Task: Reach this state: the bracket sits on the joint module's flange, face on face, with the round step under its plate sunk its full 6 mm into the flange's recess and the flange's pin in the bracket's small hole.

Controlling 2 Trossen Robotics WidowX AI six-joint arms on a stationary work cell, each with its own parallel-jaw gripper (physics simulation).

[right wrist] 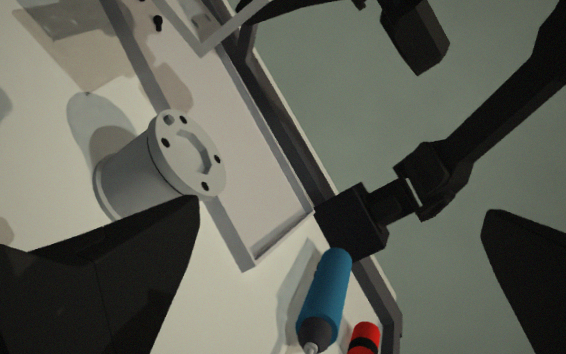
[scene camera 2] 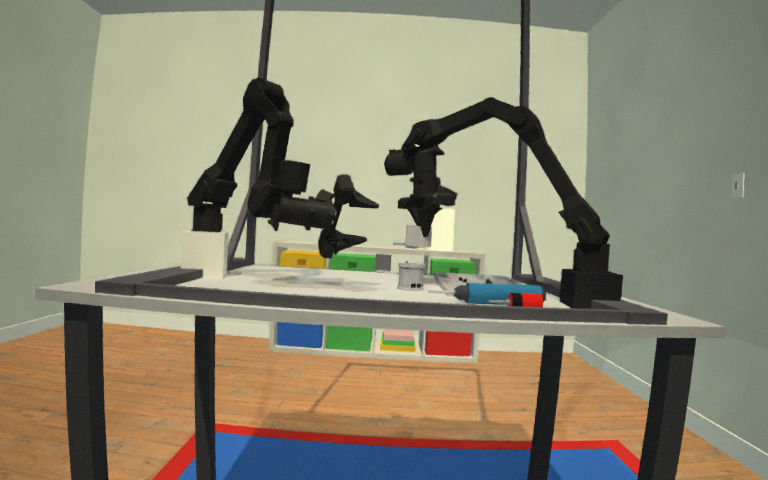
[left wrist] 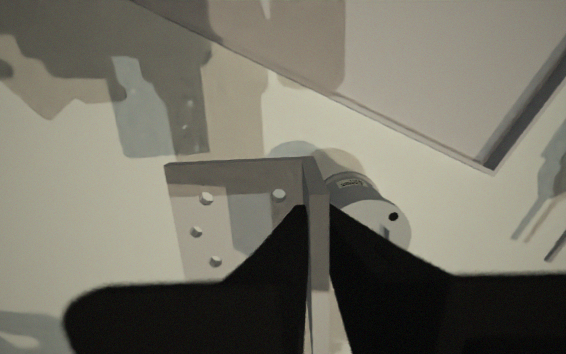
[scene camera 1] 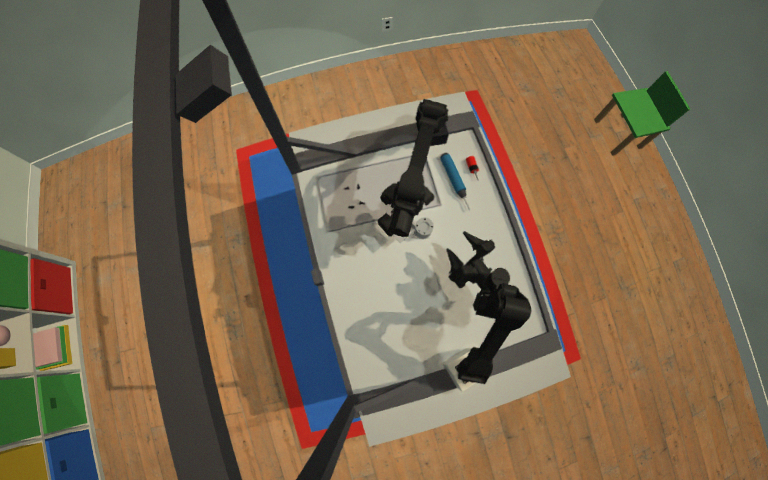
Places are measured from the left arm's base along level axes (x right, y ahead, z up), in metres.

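Where they show: left gripper, fingertip midpoint: (right wrist: pixel 242 17) (scene camera 2: pixel 424 236) (left wrist: pixel 312 214); right gripper, fingertip midpoint: (right wrist: pixel 342 217) (scene camera 2: pixel 372 223) (scene camera 1: pixel 455 240); left arm's base, origin of the base link: (right wrist: pixel 372 212) (scene camera 2: pixel 591 271); right arm's base, origin of the base link: (scene camera 2: pixel 206 231) (scene camera 1: pixel 468 370).
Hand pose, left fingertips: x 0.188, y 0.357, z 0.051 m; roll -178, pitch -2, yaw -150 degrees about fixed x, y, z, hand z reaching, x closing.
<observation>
Each offset is from my left fingertips to the top centre of the thing. "pt": to the spot under its first point.
The grey L-shaped bracket (scene camera 2: pixel 417 236) (left wrist: pixel 200 215) is held above the table, its holed plate reaching left in the left wrist view. My left gripper (scene camera 2: pixel 425 232) (left wrist: pixel 312 214) is shut on the bracket's upright leg. The joint module @(dx -0.067, dy +0.026, dz -0.060 m) (scene camera 1: pixel 424 227) (scene camera 2: pixel 410 277) (left wrist: pixel 370 212) (right wrist: pixel 130 170) stands upright, below and apart from the bracket. Its flange shows the recess, several holes and a pin in the right wrist view, where part of the bracket (right wrist: pixel 235 27) shows at the top. My right gripper (scene camera 1: pixel 457 242) (scene camera 2: pixel 372 222) (right wrist: pixel 342 217) is open and empty, beside and above the module.
A shallow tray @(dx +0.059, dy -0.154, dz -0.107 m) (scene camera 1: pixel 321 198) (left wrist: pixel 415 135) (right wrist: pixel 228 235) with small dark screws lies beside the module. A blue screwdriver @(pt dx -0.221, dy -0.155, dz -0.084 m) (scene camera 1: pixel 453 174) (scene camera 2: pixel 498 292) (right wrist: pixel 327 285) and a red tool @(dx -0.313, dy -0.174, dz -0.089 m) (scene camera 1: pixel 471 164) (scene camera 2: pixel 526 300) (right wrist: pixel 365 335) lie near the left arm's base.
</observation>
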